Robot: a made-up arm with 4 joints.
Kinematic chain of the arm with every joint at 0, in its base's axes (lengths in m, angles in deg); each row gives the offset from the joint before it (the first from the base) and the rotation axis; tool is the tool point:
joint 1: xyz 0 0 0.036 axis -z
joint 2: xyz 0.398 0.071 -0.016 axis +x
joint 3: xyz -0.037 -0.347 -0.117 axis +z
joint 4: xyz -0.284 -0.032 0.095 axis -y
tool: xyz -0.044 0.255 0
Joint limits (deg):
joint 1: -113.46..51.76
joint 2: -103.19..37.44
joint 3: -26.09..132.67
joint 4: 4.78..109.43
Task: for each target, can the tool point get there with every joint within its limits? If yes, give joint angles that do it. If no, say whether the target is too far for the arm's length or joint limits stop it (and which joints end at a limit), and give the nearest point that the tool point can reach.
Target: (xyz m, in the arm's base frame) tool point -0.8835 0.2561 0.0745
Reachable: no: joint limits stop it (at a limit: joint 1, joint 2, joint 3) | nearest point -0.1667 0.1625 -0.0476 | short by 0.733 m
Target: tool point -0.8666 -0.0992 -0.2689
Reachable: no: joint limits stop it (at a limit: joint 1, joint 4) | nearest point -0.3420 -0.3017 -0.1670 | short by 0.572 m
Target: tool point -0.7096 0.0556 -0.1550
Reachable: no: joint limits stop it (at a limit: joint 1, joint 4) | nearest point -0.3078 -0.2216 -0.1126 | short by 0.490 m
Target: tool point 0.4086 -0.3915 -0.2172
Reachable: yes | joints -33.01 17.30 88.46 26.34
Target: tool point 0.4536 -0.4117 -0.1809
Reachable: yes | joints -27.71 11.67 103.52 92.13
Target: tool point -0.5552 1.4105 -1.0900
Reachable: no: too far | nearest point 0.2738 0.5668 -0.4657 | short by 1.337 m
